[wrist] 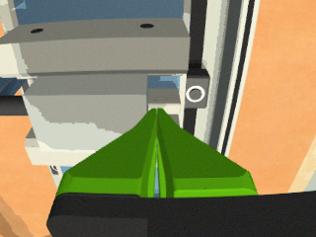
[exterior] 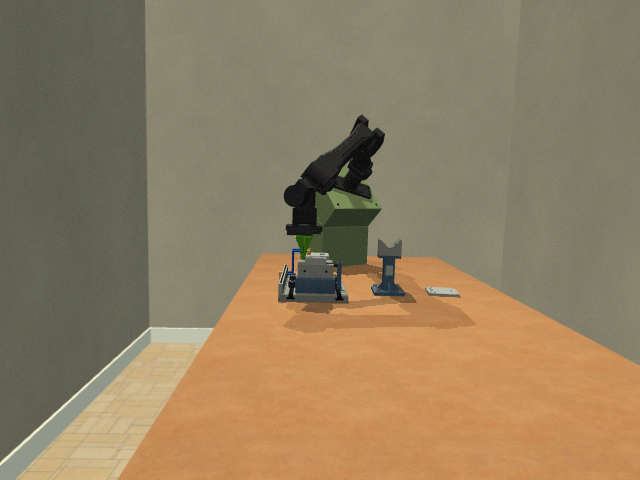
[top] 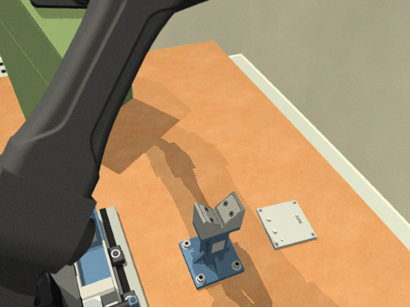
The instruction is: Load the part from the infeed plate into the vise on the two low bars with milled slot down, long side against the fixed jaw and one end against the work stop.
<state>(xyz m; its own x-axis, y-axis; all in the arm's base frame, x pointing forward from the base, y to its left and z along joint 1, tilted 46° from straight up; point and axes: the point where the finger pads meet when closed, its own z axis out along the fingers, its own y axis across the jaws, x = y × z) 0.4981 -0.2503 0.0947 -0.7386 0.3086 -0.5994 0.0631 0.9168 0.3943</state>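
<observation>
Now: the grey part 30 mm to the left of my hand and 20 mm below it. Round my hand: fixed jaw: 30 mm to the left, 30 mm below, 30 mm ahead; then moving jaw: 40 mm to the left, 30 mm below, 30 mm behind; then work stop: 80 mm to the left, 20 mm below, 10 mm ahead.
</observation>
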